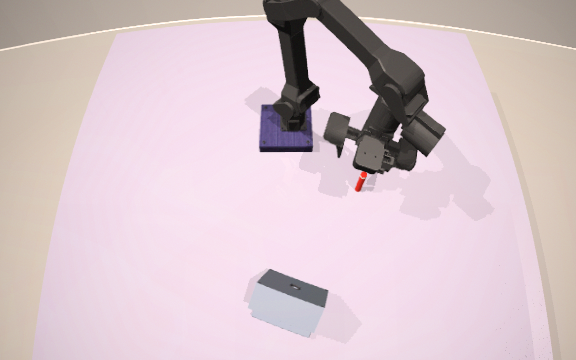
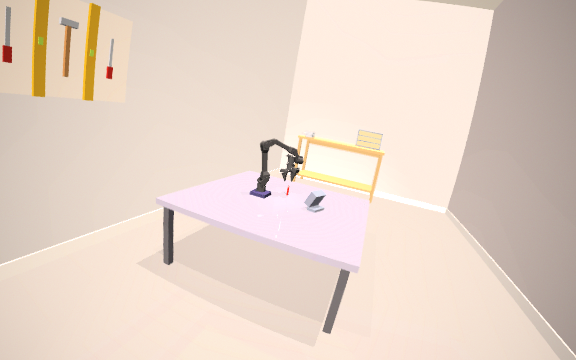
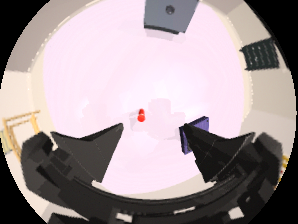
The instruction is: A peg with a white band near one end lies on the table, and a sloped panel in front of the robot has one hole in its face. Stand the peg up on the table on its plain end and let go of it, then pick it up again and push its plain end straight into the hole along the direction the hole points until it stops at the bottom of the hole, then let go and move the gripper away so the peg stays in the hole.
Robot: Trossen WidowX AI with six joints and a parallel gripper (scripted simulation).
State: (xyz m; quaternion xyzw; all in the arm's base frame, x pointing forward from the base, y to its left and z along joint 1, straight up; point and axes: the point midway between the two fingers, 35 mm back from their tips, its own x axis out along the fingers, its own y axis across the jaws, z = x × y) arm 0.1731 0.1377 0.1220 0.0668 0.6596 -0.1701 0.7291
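My gripper tip is 60 mm above the peg, 20 mm to the right of it and 10 mm short of it. From my gripper tip the other things lie so: grey sloped panel (270 mm ahead, 150 mm to the right, 40 mm below).
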